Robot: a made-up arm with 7 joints. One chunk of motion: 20 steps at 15 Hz.
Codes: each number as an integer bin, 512 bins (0 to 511) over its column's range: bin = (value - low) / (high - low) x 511, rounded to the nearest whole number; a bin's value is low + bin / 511 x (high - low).
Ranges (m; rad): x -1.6..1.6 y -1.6..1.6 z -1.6..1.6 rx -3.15..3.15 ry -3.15..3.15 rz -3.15..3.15
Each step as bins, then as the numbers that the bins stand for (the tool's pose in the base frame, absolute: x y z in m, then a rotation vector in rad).
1 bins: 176 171 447 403 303 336
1 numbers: -0.4978 -0.5292 1.1992 1.8185 0.5856 0.9925
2 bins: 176 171 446 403 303 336
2 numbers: -0.4978 -0.5292 1.1930 1.8185 0.5856 0.9925
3 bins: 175 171 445 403 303 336
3 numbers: -0.5041 -0.5292 1.1867 1.8185 0.5856 0.9925
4 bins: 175 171 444 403 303 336
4 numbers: -0.5041 -0.5292 1.1804 1.8185 0.5856 0.9925
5 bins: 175 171 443 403 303 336
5 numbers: -0.5041 -0.5292 1.1742 1.8185 0.5856 0.9925
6 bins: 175 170 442 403 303 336
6 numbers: -0.5041 -0.5354 1.1679 1.8185 0.5856 0.9925
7 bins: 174 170 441 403 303 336
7 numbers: -0.5104 -0.5354 1.1616 1.8185 0.5856 0.9925
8 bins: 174 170 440 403 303 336
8 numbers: -0.5104 -0.5354 1.1554 1.8185 0.5856 0.9925
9 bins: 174 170 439 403 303 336
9 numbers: -0.5104 -0.5354 1.1491 1.8185 0.5856 0.9925
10 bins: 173 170 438 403 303 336
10 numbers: -0.5166 -0.5354 1.1429 1.8185 0.5856 0.9925
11 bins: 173 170 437 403 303 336
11 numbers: -0.5166 -0.5354 1.1366 1.8185 0.5856 0.9925
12 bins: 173 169 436 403 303 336
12 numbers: -0.5166 -0.5417 1.1303 1.8185 0.5856 0.9925
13 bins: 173 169 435 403 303 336
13 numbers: -0.5166 -0.5417 1.1241 1.8185 0.5856 0.9925
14 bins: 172 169 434 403 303 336
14 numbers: -0.5229 -0.5417 1.1178 1.8185 0.5856 0.9925
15 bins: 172 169 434 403 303 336
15 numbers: -0.5229 -0.5417 1.1178 1.8185 0.5856 0.9925
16 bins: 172 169 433 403 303 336
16 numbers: -0.5229 -0.5417 1.1115 1.8185 0.5856 0.9925
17 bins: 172 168 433 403 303 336
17 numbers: -0.5229 -0.5479 1.1115 1.8185 0.5856 0.9925
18 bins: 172 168 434 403 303 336
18 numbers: -0.5229 -0.5479 1.1178 1.8185 0.5856 0.9925
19 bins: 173 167 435 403 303 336
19 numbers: -0.5166 -0.5542 1.1241 1.8185 0.5856 0.9925
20 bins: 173 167 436 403 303 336
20 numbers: -0.5166 -0.5542 1.1303 1.8185 0.5856 0.9925
